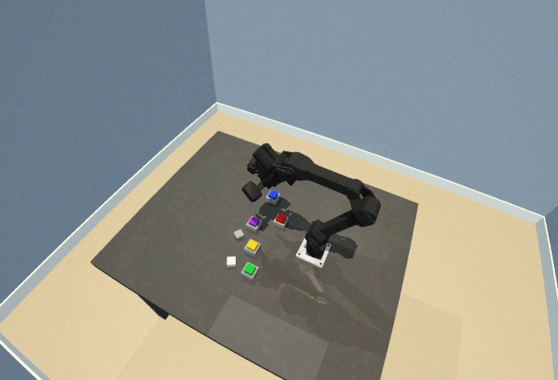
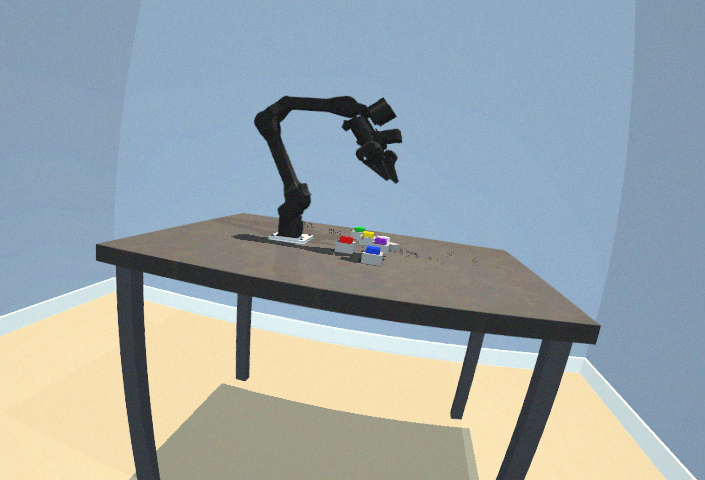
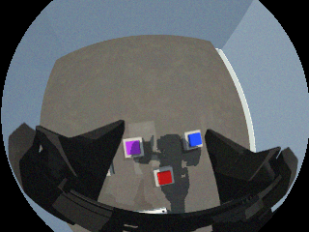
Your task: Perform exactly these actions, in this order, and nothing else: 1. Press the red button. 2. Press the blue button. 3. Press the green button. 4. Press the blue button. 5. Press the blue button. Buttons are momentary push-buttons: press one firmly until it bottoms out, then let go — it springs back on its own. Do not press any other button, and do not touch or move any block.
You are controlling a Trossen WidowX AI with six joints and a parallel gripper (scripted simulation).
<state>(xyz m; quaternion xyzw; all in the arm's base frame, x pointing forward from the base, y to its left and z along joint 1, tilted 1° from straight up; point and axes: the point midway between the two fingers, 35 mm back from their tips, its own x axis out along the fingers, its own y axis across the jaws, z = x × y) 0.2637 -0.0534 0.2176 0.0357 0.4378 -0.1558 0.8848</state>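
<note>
Now: gripper tip 10 cm past the red button, 1 cm to the left of it and 17 cm above it. Also, from my gripper tip: blue button: 3 cm behind, 11 cm to the right, 17 cm below; then grey block: 2 cm ahead, 12 cm to the left, 20 cm below; then purple button: 1 cm behind, 5 cm to the left, 17 cm below.
</note>
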